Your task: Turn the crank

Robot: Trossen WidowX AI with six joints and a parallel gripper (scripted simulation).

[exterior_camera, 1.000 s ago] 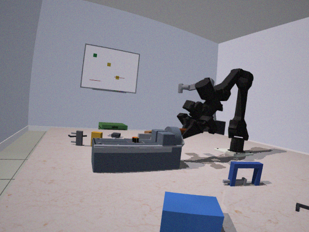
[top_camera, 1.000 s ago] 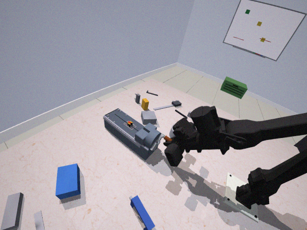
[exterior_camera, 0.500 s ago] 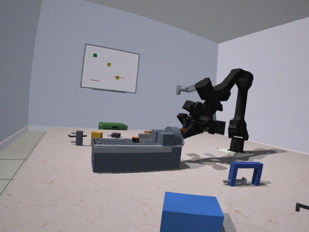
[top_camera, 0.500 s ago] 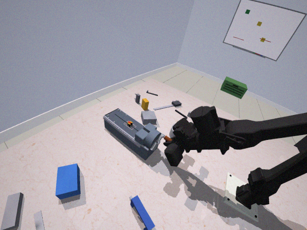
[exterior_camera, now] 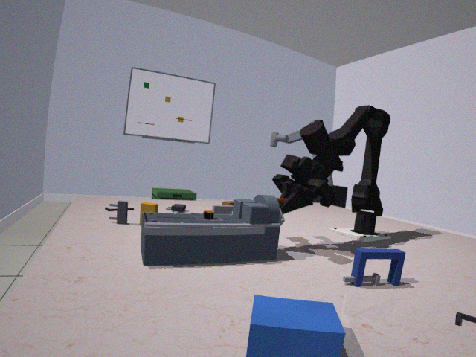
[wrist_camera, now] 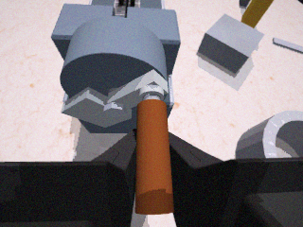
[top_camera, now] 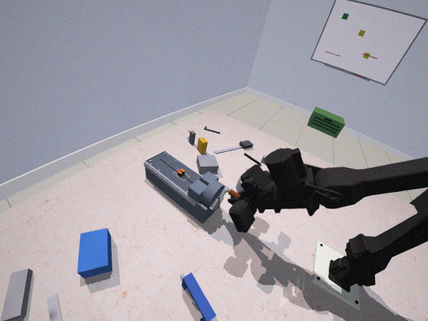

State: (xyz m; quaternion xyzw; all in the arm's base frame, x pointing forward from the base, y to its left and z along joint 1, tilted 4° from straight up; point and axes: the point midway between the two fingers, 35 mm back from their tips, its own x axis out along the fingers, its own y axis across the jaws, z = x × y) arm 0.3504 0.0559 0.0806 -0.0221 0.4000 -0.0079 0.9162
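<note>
The brown crank handle lies 2 cm behind my gripper tip and 3 cm above it. Round my gripper tip: blue bracket: 7 cm behind, 23 cm to the left, 5 cm below; red pointer: 17 cm ahead, 2 cm to the left; grey block: 18 cm ahead, 14 cm to the right, 7 cm below.
</note>
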